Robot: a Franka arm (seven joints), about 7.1 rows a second.
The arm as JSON. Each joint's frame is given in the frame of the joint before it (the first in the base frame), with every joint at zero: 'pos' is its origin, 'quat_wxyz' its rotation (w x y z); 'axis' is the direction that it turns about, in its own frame. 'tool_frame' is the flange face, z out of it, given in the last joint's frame.
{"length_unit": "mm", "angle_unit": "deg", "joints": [
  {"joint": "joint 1", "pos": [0.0, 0.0, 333.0], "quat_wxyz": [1.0, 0.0, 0.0, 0.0], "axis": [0.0, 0.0, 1.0]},
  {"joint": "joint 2", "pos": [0.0, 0.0, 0.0], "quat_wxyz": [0.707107, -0.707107, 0.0, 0.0], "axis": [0.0, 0.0, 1.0]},
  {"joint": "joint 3", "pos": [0.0, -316.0, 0.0], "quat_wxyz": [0.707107, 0.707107, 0.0, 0.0], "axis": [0.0, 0.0, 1.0]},
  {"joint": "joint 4", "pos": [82.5, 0.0, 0.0], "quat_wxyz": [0.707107, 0.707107, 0.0, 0.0], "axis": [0.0, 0.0, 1.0]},
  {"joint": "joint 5", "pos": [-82.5, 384.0, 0.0], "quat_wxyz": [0.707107, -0.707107, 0.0, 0.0], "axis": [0.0, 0.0, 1.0]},
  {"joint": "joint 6", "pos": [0.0, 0.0, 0.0], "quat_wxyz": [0.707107, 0.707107, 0.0, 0.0], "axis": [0.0, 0.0, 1.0]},
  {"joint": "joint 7", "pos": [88.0, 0.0, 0.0], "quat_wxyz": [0.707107, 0.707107, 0.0, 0.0], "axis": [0.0, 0.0, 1.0]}
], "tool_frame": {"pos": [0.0, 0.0, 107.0], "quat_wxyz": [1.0, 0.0, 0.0, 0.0]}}
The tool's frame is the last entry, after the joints.
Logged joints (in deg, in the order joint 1, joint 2, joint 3, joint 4, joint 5, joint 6, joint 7), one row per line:
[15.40, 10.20, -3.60, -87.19, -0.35, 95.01, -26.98]
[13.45, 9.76, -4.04, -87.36, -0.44, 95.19, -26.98]
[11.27, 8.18, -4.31, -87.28, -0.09, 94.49, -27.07]
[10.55, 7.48, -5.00, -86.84, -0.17, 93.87, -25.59]
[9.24, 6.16, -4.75, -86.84, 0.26, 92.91, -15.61]
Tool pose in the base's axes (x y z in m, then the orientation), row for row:
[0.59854, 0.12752, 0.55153, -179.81, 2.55, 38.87]
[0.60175, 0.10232, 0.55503, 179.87, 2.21, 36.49]
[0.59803, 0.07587, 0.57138, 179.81, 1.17, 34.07]
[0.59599, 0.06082, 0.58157, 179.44, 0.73, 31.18]
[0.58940, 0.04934, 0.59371, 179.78, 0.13, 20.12]
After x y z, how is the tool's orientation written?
As angles about the fixed x, y, z axes (roll, pitch, yaw), in degrees.
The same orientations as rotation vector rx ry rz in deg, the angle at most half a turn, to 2 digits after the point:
[169.08, 59.65, -3.86]
[170.15, 56.09, -3.22]
[171.59, 52.58, -1.66]
[172.67, 48.18, -0.86]
[177.00, 31.40, -0.14]

